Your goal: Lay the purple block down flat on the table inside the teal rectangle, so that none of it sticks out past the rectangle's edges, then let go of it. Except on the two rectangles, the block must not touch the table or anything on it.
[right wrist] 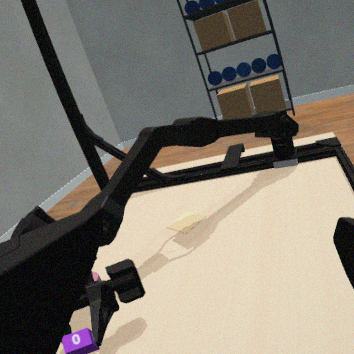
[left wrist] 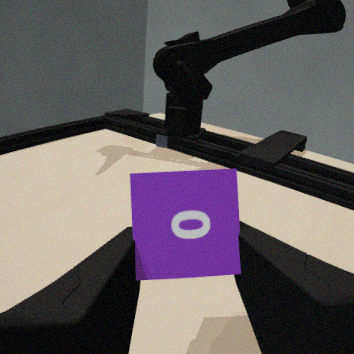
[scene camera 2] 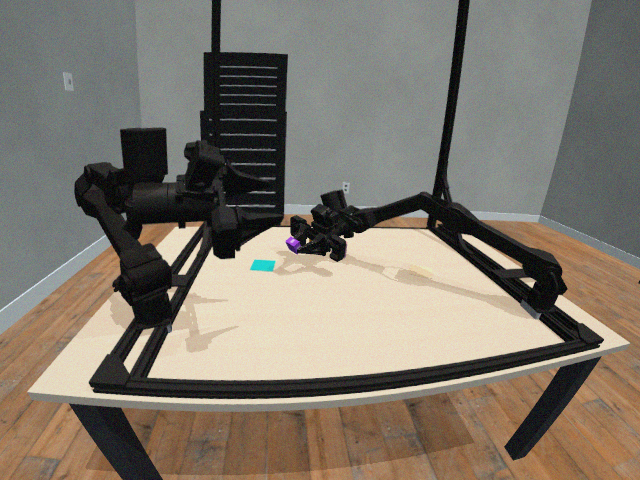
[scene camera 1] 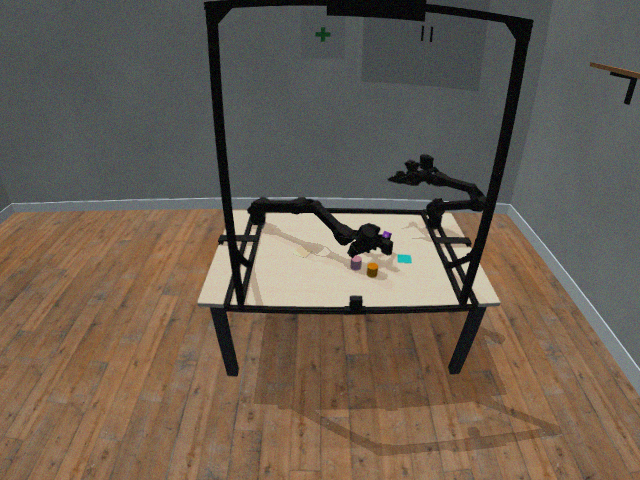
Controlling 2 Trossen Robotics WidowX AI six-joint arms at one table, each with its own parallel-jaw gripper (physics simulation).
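Frame: origin at the left arm's base, x right, y ahead, z up, level; centimetres.
Seen in the pictures: left gripper, between the fingertips: (right wrist: 83,349) (left wrist: 183,235) (scene camera 2: 292,248) (scene camera 1: 387,236); right gripper, between the fingertips: (right wrist: 222,225) (scene camera 2: 275,199) (scene camera 1: 391,180); left arm's base, origin of its link: (right wrist: 284,155) (scene camera 2: 539,305) (scene camera 1: 257,221); right arm's base, origin of its link: (left wrist: 181,131) (scene camera 2: 153,317) (scene camera 1: 434,225).
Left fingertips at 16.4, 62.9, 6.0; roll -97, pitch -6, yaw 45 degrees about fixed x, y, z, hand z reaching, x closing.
Offsets run from my left fingertips to a thing's top centre, as dx, dy, dz. "spot": to the spot under its first point.
The purple block {+0.2, -0.3, +2.8} (scene camera 1: 387,234) (scene camera 2: 292,244) (left wrist: 185,225) (right wrist: 79,340) carries a white "0" on one face. My left gripper (scene camera 1: 386,237) (scene camera 2: 295,244) (left wrist: 183,235) is shut on it and holds it a little above the table. The teal rectangle {spot: +4.8, +8.5, -7.8} (scene camera 1: 404,258) (scene camera 2: 263,265) lies flat on the table. In scene camera 1 it is just right of the block and nearer the front. It is empty. My right gripper (scene camera 1: 395,179) (scene camera 2: 247,233) is open and empty. It hangs high over the table's right side in scene camera 1.
A pink cylinder {+13.3, -13.5, -3.3} (scene camera 1: 356,262) and an orange cylinder {+17.7, -6.5, -3.4} (scene camera 1: 372,270) stand on the table just in front of the left gripper. A pale yellow rectangle {spot: +5.9, -37.8, -7.8} (scene camera 1: 301,253) (scene camera 2: 420,271) (right wrist: 186,222) lies near the table's middle. Black frame rails edge the table. A shelf rack (right wrist: 236,42) stands beyond it.
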